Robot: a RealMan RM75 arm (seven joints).
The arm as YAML. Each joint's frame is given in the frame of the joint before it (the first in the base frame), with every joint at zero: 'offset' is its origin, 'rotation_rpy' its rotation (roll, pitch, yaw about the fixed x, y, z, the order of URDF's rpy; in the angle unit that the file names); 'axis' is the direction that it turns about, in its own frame. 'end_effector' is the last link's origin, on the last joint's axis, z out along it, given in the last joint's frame.
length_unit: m
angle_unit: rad
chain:
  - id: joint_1
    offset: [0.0, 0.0, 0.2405]
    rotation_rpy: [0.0, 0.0, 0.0]
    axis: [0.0, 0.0, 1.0]
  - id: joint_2
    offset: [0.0, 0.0, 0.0]
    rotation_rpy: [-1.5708, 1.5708, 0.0]
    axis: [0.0, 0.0, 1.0]
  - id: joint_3
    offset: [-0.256, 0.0, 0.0]
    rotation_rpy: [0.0, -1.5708, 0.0]
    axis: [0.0, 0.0, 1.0]
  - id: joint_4
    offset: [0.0, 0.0, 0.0]
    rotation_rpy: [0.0, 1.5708, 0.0]
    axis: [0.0, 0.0, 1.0]
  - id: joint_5
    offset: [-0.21, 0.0, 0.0]
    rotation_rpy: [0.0, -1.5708, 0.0]
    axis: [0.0, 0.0, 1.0]
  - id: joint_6
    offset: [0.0, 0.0, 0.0]
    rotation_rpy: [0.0, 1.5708, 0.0]
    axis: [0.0, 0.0, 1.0]
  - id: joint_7
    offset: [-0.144, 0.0, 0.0]
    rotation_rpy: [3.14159, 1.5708, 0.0]
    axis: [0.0, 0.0, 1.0]
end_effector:
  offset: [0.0, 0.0, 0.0]
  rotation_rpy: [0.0, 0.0, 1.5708]
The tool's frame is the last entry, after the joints.
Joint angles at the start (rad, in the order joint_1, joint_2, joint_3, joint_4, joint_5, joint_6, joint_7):
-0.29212 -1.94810 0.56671 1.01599 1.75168 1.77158 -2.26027
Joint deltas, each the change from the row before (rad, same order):
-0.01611 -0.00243 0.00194 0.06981 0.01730 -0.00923 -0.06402
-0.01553 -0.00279 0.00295 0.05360 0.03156 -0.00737 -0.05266
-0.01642 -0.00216 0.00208 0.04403 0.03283 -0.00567 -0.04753
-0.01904 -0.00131 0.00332 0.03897 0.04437 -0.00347 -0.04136
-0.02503 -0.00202 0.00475 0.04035 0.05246 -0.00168 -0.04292
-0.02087 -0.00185 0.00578 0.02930 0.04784 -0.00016 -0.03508
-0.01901 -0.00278 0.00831 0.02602 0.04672 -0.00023 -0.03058
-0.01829 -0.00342 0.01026 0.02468 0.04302 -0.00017 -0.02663
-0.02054 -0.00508 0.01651 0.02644 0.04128 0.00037 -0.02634
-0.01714 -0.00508 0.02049 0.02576 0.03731 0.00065 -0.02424
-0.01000 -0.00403 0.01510 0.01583 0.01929 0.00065 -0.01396
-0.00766 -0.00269 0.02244 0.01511 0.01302 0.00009 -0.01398
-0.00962 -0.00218 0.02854 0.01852 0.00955 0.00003 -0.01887
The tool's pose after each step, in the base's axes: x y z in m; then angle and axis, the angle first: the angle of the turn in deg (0 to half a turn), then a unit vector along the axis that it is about. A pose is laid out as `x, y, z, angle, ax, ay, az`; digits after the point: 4 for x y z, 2 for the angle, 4 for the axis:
-0.2818, 0.2962, 0.1519, 162.73, -0.7885, -0.5050, -0.3509
-0.2744, 0.3019, 0.1558, 161.97, -0.7912, -0.5110, -0.3360
-0.2679, 0.3071, 0.1588, 161.26, -0.7926, -0.5176, -0.3223
-0.2624, 0.3123, 0.1605, 160.46, -0.7952, -0.5249, -0.3037
-0.2555, 0.3186, 0.1616, 159.58, -0.7985, -0.5316, -0.2825
-0.2507, 0.3235, 0.1617, 158.85, -0.8001, -0.5389, -0.2635
-0.2464, 0.3279, 0.1609, 158.12, -0.8015, -0.5456, -0.2446
-0.2417, 0.3320, 0.1599, 157.40, -0.8036, -0.5502, -0.2270
-0.2350, 0.3366, 0.1577, 156.82, -0.8074, -0.5519, -0.2088
-0.2285, 0.3404, 0.1550, 156.30, -0.8115, -0.5524, -0.1908
-0.2238, 0.3426, 0.1528, 156.11, -0.8146, -0.5512, -0.1806
-0.2185, 0.3444, 0.1498, 156.16, -0.8188, -0.5483, -0.1700
-0.2109, 0.3467, 0.1464, 156.35, -0.8242, -0.5435, -0.1594

